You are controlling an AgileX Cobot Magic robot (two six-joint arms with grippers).
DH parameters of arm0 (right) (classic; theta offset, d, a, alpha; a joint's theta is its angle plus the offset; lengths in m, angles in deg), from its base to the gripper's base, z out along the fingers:
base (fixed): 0 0 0 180
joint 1: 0 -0.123 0 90
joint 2: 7.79 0 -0.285 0
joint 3: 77.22 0 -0.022 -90
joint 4: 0 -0.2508 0 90
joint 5: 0 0 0.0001 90
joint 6: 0 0.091 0 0
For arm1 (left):
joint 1: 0 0.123 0 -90
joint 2: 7.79 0 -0.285 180
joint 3: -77.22 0 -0.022 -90
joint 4: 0 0.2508 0 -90
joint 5: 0 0 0.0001 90
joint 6: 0 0.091 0 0
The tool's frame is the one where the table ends.
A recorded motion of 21 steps. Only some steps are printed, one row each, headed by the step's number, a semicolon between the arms.
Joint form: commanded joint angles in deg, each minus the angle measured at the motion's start. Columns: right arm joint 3, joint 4, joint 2, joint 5, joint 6, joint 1; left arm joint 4, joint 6, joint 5, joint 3, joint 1, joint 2.
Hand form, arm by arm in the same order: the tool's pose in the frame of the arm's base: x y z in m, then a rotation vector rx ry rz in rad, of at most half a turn. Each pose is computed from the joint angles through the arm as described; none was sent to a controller.
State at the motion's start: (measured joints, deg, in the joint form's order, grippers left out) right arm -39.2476 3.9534 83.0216 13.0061 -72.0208 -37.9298; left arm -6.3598 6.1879 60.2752 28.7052 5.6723 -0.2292
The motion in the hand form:
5: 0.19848 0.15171 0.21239 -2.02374 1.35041 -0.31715; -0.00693 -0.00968 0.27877 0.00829 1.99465 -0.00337
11: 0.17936 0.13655 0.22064 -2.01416 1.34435 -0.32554; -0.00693 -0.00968 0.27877 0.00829 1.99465 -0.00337
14: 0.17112 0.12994 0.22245 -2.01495 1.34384 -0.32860; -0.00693 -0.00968 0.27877 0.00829 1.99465 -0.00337
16: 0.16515 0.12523 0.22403 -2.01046 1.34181 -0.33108; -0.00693 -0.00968 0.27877 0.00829 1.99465 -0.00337
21: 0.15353 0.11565 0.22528 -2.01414 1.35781 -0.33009; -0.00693 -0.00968 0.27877 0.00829 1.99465 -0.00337
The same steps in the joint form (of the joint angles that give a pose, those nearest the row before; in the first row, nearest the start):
5: 2.98 -0.18 -6.59 -0.17 0.51 0.23; -0.17 -0.23 -0.75 -0.17 0.12 -1.20
11: 6.25 -0.05 -13.12 2.41 0.52 0.23; -0.17 -0.23 -0.75 -0.17 0.12 -1.20
14: 7.68 0.06 -15.81 3.67 0.51 0.23; -0.17 -0.23 -0.75 -0.17 0.12 -1.20
16: 8.71 0.06 -17.88 4.41 0.52 0.23; -0.17 -0.23 -0.75 -0.17 0.12 -1.20
21: 10.49 0.40 -21.66 7.10 1.20 0.23; -0.17 -0.23 -0.75 -0.17 0.12 -1.20

